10 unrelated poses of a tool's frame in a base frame.
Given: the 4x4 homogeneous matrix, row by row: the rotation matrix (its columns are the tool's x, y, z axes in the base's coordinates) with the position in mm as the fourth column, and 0 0 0 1 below. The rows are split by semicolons.
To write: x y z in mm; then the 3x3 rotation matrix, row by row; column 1 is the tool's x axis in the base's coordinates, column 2 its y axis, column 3 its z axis. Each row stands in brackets. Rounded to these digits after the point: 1 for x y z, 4 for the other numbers.
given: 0.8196, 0.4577, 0.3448, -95.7; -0.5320, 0.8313, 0.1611, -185.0; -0.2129, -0.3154, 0.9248, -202.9; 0, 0, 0, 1
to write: [-95.7, -185.0, -202.9], [[0.8196, 0.4577, 0.3448], [-0.5320, 0.8313, 0.1611], [-0.2129, -0.3154, 0.9248]]
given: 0.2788, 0.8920, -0.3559, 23.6; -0.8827, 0.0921, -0.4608, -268.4; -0.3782, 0.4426, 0.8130, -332.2; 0, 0, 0, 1
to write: [23.6, -268.4, -332.2], [[0.2788, 0.8920, -0.3559], [-0.8827, 0.0921, -0.4608], [-0.3782, 0.4426, 0.8130]]
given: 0.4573, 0.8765, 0.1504, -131.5; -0.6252, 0.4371, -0.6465, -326.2; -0.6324, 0.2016, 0.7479, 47.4; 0, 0, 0, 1
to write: [-131.5, -326.2, 47.4], [[0.4573, 0.8765, 0.1504], [-0.6252, 0.4371, -0.6465], [-0.6324, 0.2016, 0.7479]]
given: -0.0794, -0.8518, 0.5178, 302.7; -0.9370, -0.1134, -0.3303, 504.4; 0.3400, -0.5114, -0.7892, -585.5; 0, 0, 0, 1
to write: [302.7, 504.4, -585.5], [[-0.0794, -0.8518, 0.5178], [-0.9370, -0.1134, -0.3303], [0.3400, -0.5114, -0.7892]]
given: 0.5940, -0.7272, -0.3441, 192.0; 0.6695, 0.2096, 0.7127, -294.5; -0.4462, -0.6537, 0.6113, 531.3; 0, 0, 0, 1
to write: [192.0, -294.5, 531.3], [[0.5940, -0.7272, -0.3441], [0.6695, 0.2096, 0.7127], [-0.4462, -0.6537, 0.6113]]
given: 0.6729, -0.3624, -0.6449, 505.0; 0.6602, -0.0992, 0.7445, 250.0; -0.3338, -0.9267, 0.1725, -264.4; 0, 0, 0, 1
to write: [505.0, 250.0, -264.4], [[0.6729, -0.3624, -0.6449], [0.6602, -0.0992, 0.7445], [-0.3338, -0.9267, 0.1725]]
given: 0.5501, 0.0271, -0.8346, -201.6; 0.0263, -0.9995, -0.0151, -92.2; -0.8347, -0.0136, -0.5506, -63.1; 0, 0, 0, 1
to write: [-201.6, -92.2, -63.1], [[0.5501, 0.0271, -0.8346], [0.0263, -0.9995, -0.0151], [-0.8347, -0.0136, -0.5506]]
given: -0.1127, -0.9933, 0.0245, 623.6; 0.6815, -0.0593, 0.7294, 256.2; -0.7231, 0.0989, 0.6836, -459.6; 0, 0, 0, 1
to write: [623.6, 256.2, -459.6], [[-0.1127, -0.9933, 0.0245], [0.6815, -0.0593, 0.7294], [-0.7231, 0.0989, 0.6836]]
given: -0.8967, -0.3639, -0.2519, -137.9; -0.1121, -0.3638, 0.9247, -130.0; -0.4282, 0.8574, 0.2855, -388.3; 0, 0, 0, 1
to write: [-137.9, -130.0, -388.3], [[-0.8967, -0.3639, -0.2519], [-0.1121, -0.3638, 0.9247], [-0.4282, 0.8574, 0.2855]]
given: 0.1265, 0.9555, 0.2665, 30.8; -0.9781, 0.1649, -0.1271, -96.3; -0.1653, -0.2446, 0.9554, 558.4; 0, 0, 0, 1
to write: [30.8, -96.3, 558.4], [[0.1265, 0.9555, 0.2665], [-0.9781, 0.1649, -0.1271], [-0.1653, -0.2446, 0.9554]]
